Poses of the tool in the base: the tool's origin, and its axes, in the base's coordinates. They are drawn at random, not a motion.
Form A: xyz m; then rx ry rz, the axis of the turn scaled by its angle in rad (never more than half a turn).
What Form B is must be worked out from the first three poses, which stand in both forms.
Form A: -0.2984 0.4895 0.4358 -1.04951 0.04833 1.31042
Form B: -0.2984 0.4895 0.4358 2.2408 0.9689 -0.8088
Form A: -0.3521 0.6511 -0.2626 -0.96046 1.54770 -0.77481
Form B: -0.3521 0.6511 -0.2626 0.0179 1.7551 -1.0929
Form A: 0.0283 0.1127 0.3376 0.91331 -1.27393 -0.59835
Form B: 0.0283 0.1127 0.3376 -2.8975 1.5368 2.1417
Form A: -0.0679 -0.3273 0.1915 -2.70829 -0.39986 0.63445
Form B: -0.0679 -0.3273 0.1915 2.6506 2.5800 -0.7841
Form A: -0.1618 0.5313 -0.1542 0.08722 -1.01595 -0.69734
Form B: -0.1618 0.5313 -0.1542 2.8459 0.9968 2.6746
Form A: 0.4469 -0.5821 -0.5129 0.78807 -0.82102 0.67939
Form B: 0.4469 -0.5821 -0.5129 -1.9961 1.1131 2.7572
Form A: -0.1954 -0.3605 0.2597 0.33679 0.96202 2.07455
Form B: -0.1954 -0.3605 0.2597 0.7776 0.8307 1.4511
